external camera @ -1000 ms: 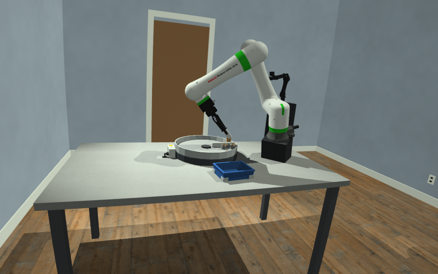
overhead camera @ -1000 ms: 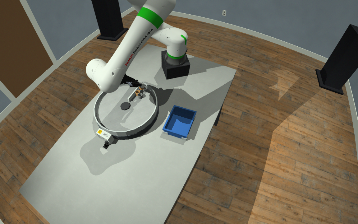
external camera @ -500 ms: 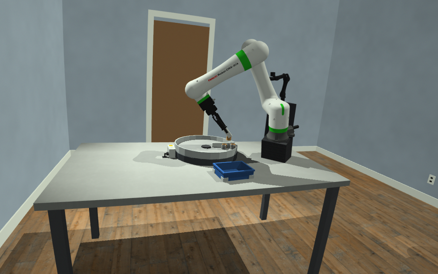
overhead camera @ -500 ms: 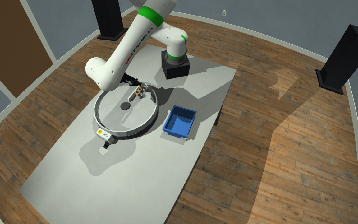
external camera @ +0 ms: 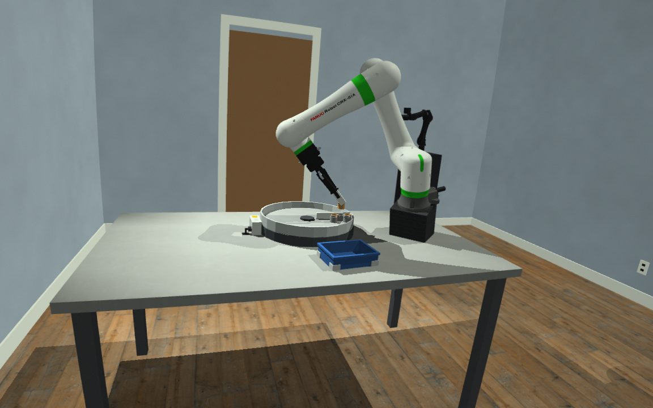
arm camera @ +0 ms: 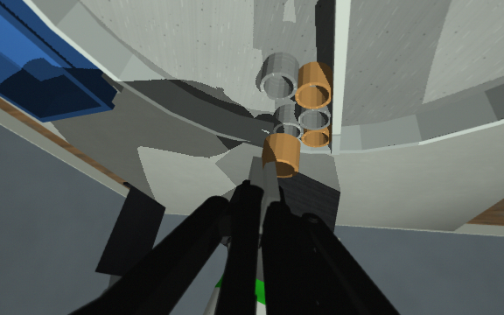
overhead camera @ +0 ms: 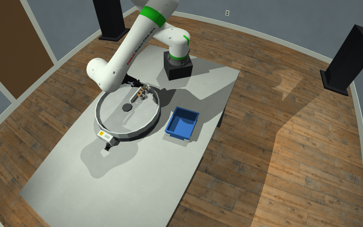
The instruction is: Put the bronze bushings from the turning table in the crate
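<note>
The blue crate lies 10 cm ahead of my hand, 29 cm to the left of it and 14 cm below it. From my hand the other things lie so: round turning table 12 cm ahead, 7 cm to the right, 11 cm below.
</note>
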